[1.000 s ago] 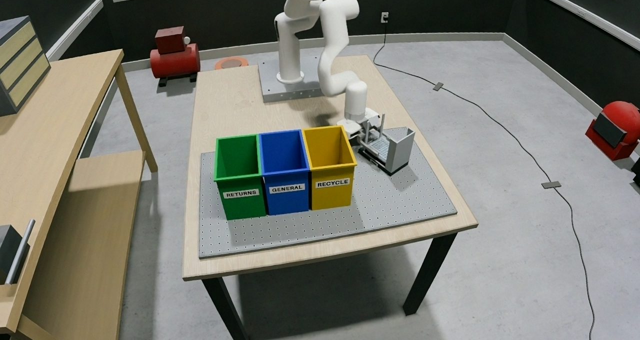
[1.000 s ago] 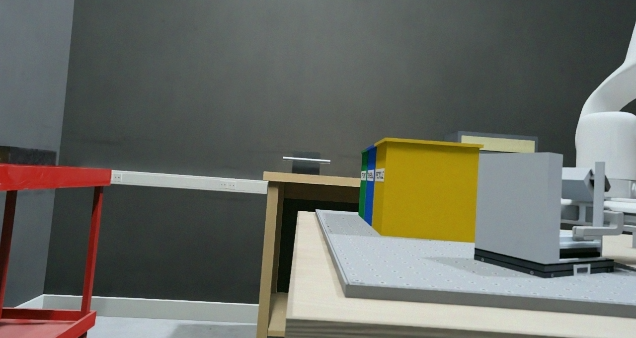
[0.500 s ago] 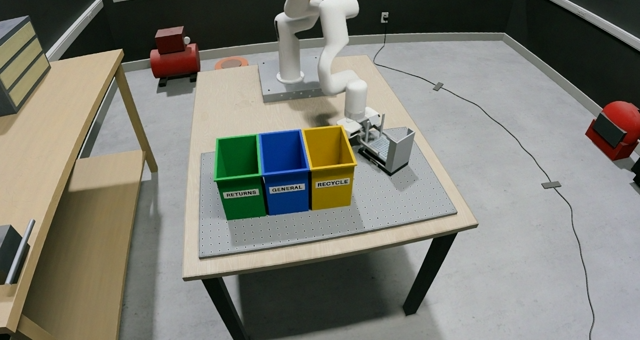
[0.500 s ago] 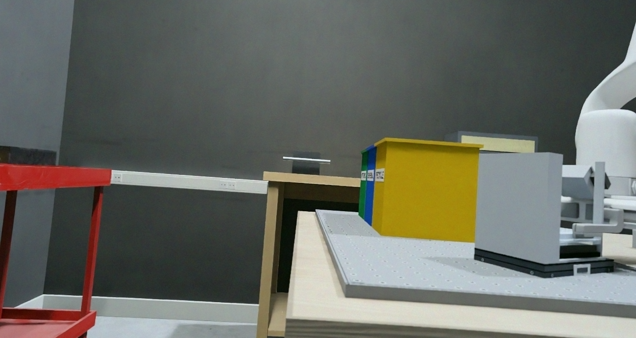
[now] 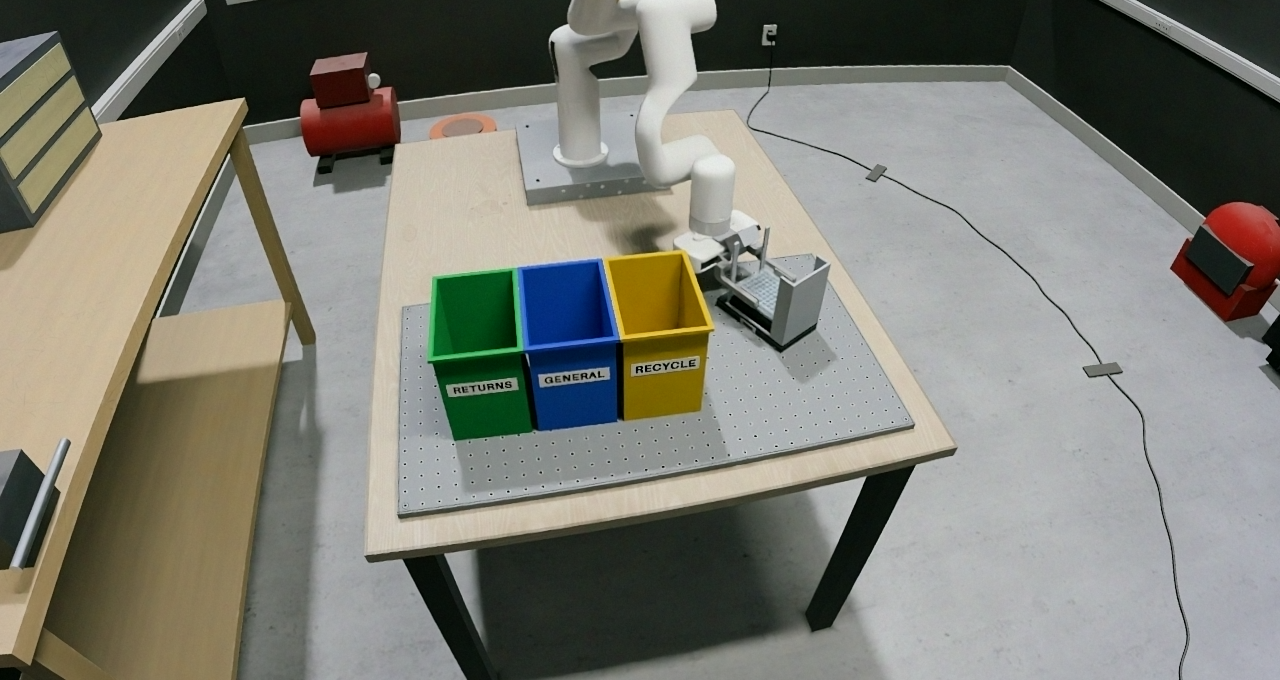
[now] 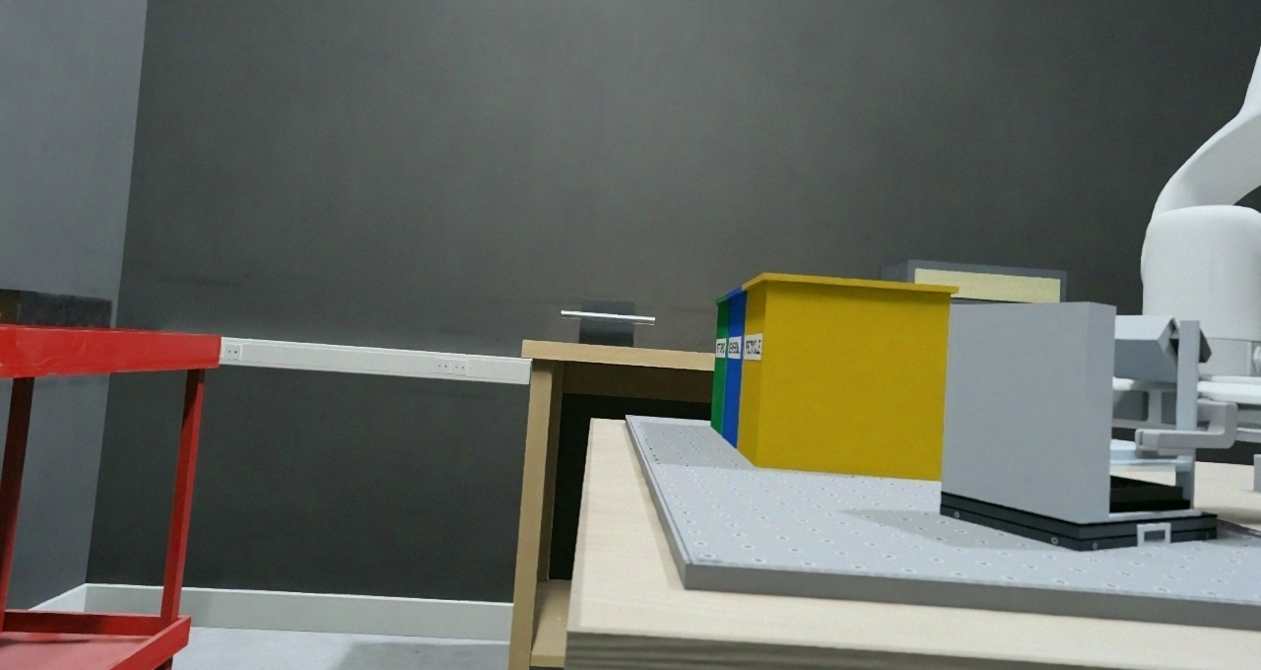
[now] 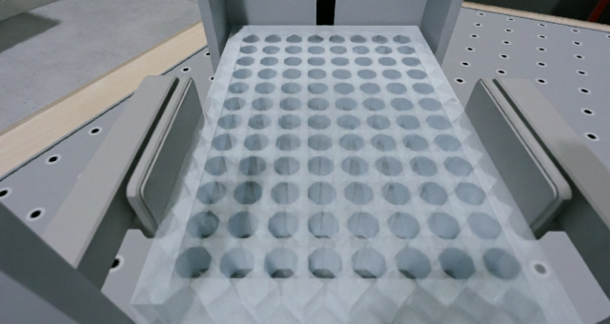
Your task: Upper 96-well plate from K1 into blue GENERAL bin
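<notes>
Now: hand 20 mm short of the dark plate, 10 mm to the right of it and 40 mm above it. Also, from my hand: clear 96-well plate (20 mm ahead, 10 mm to the left, 10 mm below); then yellow recycle bin (110 mm ahead, 220 mm to the right, 30 mm above); then blue general bin (100 mm ahead, 350 mm to the right, 30 mm above).
</notes>
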